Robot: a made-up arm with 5 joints.
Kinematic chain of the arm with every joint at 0, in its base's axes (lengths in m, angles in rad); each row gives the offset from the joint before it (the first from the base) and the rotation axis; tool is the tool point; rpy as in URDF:
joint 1: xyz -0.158 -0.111 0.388 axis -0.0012 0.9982 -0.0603
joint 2: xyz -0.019 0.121 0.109 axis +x
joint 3: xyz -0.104 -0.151 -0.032 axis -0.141 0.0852 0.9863
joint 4: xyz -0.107 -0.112 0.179 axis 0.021 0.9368 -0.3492
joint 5: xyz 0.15 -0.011 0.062 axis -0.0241 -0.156 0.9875
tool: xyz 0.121 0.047 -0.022 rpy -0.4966 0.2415 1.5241
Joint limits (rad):
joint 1: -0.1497..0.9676
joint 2: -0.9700..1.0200
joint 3: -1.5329..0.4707
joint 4: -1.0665..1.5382
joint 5: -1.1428..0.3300
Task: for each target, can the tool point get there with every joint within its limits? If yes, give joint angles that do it. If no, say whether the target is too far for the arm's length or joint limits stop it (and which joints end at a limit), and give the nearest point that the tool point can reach.
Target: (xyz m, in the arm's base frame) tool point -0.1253 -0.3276 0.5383
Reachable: yes | joints 0.2503 0.0177 -0.1820 0.4973 -0.2864
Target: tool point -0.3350 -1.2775 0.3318
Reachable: no: too far | nearest point -0.3231 -0.4590 0.4226 | short by 0.824 m
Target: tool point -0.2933 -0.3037 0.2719
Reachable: yes | joints 0.0465 0.6394 -0.5709 0.6451 -0.5408
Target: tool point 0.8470 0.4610 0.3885
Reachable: no: too far | nearest point 0.2537 0.1493 0.6281 | short by 0.712 m
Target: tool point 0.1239 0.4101 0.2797
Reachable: no: joint limits stop it (at a limit: joint 1, joint 2, joint 3) | nearest point 0.1529 0.1572 0.5634 | short by 0.381 m
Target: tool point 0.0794 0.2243 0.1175
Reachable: no: joint limits stop it (at a limit: joint 1, joint 2, joint 3) | nearest point -0.1317 -0.0863 0.2178 | short by 0.389 m
